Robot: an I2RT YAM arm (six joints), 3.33 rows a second.
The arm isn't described. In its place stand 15 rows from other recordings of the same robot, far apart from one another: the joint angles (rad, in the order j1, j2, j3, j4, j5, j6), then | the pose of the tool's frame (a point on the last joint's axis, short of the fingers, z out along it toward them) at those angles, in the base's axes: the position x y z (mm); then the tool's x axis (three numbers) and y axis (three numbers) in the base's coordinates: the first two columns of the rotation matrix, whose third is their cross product.
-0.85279, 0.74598, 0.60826, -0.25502, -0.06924, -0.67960 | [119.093 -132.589 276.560 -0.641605 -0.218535 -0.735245 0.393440 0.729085 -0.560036]
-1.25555, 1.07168, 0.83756, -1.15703, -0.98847, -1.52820 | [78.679 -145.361 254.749 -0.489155 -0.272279 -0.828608 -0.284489 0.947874 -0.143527]
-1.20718, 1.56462, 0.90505, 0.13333, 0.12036, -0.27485 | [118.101 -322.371 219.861 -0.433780 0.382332 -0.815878 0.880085 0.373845 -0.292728]
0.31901, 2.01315, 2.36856, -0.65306, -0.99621, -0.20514 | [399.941 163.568 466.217 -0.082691 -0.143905 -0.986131 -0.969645 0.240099 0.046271]
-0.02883, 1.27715, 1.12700, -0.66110, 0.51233, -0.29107 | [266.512 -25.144 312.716 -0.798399 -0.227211 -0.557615 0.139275 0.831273 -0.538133]
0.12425, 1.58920, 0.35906, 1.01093, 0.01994, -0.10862 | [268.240 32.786 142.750 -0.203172 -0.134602 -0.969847 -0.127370 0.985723 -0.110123]
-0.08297, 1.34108, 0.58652, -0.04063, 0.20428, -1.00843 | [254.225 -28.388 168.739 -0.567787 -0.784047 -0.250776 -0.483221 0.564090 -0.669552]
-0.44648, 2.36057, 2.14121, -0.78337, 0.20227, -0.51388 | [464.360 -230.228 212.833 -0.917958 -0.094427 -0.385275 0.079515 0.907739 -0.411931]
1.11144, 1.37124, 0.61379, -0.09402, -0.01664, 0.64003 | [114.352 232.517 165.083 -0.805653 -0.281933 -0.520996 -0.523544 0.750374 0.403534]
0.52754, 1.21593, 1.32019, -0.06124, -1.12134, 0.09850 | [204.257 156.114 450.071 -0.060991 0.013915 -0.998041 -0.995058 -0.079338 0.059702]
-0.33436, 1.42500, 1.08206, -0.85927, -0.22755, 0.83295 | [259.301 -81.580 247.441 -0.413019 0.906590 -0.086662 0.815416 0.410498 0.408153]
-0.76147, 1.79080, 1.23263, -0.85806, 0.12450, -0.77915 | [238.734 -233.681 184.251 -0.999675 -0.010326 -0.023321 -0.005570 0.980692 -0.195479]
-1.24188, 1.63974, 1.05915, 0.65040, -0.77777, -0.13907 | [144.796 -346.897 299.587 -0.039814 -0.189111 -0.981148 0.446976 0.874834 -0.186757]
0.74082, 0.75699, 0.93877, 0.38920, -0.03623, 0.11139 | [110.116 102.460 457.323 0.318868 0.442176 -0.838333 -0.736952 0.671875 0.074072]
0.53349, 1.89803, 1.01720, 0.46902, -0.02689, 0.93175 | [350.387 208.056 168.859 -0.630627 0.559412 -0.537929 -0.039218 0.669275 0.741979]
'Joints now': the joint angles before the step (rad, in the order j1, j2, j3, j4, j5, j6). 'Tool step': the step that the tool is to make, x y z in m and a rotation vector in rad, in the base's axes. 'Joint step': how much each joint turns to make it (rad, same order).
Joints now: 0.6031 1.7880 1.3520 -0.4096 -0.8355 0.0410
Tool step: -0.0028 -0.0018 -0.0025 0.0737 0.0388 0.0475
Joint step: -0.0054 -0.0091 -0.0372 0.0582 -0.0968 0.0264
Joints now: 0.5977 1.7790 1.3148 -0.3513 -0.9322 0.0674
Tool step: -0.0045 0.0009 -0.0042 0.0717 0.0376 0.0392
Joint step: 0.0043 -0.0101 -0.0517 0.0981 -0.0816 0.0569
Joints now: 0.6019 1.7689 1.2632 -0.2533 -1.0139 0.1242
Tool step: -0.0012 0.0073 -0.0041 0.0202 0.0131 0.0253
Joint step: 0.0162 0.0169 -0.0036 0.0403 -0.0230 0.0221
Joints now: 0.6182 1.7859 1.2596 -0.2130 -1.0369 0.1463
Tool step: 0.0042 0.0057 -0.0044 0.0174 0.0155 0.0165
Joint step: 0.0045 0.0304 0.0138 0.0301 -0.0244 0.0185
